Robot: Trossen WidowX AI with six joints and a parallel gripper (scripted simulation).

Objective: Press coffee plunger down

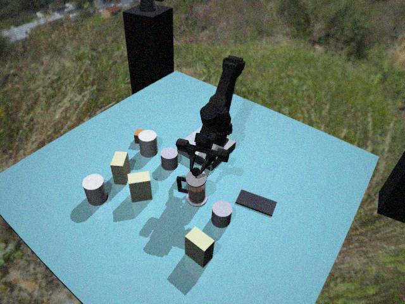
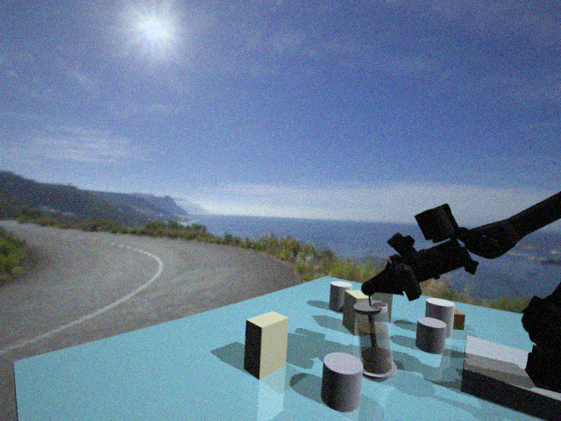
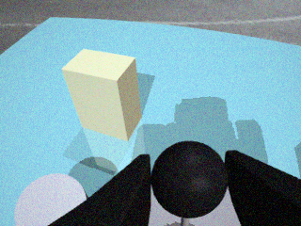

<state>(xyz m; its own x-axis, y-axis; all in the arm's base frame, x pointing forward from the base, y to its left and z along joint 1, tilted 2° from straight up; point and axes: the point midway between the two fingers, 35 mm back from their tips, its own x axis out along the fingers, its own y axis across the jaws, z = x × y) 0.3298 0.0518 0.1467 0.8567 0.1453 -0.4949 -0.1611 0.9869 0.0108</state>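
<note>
The coffee press is 90 mm below my gripper tip, 20 mm to the right of it and 20 mm behind it. The rest, counted from my gripper tip: dark flat plate: 210 mm to the left, 180 mm below, 130 mm behind.
</note>
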